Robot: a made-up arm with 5 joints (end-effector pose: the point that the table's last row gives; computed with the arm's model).
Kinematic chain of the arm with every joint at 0, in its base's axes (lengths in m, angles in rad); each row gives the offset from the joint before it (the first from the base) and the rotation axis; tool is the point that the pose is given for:
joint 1: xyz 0 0 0.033 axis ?
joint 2: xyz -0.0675 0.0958 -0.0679 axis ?
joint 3: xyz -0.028 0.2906 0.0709 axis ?
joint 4: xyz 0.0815 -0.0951 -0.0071 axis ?
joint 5: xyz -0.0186 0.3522 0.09 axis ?
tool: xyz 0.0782 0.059 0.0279
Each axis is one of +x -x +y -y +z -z.
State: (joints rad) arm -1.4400 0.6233 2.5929 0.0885 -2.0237
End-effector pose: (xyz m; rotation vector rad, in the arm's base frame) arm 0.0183 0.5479 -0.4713 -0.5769 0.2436 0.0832
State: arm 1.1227 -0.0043 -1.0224 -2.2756 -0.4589
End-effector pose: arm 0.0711 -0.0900 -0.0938 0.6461 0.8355 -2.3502
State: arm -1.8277 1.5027 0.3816 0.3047 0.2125
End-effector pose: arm 0.1473 0.2571 -0.6272 -1.4027 -1.8079 0.9198
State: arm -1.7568 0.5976 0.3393 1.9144 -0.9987
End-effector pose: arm 0.3937 0.3881 0.0815 1.9493 1.7651 0.6714
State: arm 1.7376 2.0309 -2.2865 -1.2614 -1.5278
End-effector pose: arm -0.2525 0.2722 0.4131 0.0758 1.5471 1.1623
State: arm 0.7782 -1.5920 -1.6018 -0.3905 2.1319
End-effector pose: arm 0.3247 -0.0445 -0.3527 -2.1569 -1.0916 0.2122
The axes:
joint 1: +y
joint 2: +z
joint 3: -y
joint 4: -x
joint 5: +y

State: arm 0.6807 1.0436 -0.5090 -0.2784 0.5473
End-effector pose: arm -0.3094 0.5418 0.3950 0.0525 1.7189 1.0669
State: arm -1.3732 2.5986 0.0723 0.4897 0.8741
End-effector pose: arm 0.0503 -0.3408 -0.4547 -2.3858 -0.8429 1.0474
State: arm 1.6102 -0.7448 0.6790 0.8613 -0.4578
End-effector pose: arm -0.1123 0.3809 -0.4373 -1.3865 0.6477 0.4096
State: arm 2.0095 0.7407 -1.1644 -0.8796 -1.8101
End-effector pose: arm 0.1484 0.5836 -0.0032 0.0040 1.4733 -0.3555
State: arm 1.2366 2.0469 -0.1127 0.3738 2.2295
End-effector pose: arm -0.3298 -0.1779 0.5341 -1.6111 1.5743 2.0530
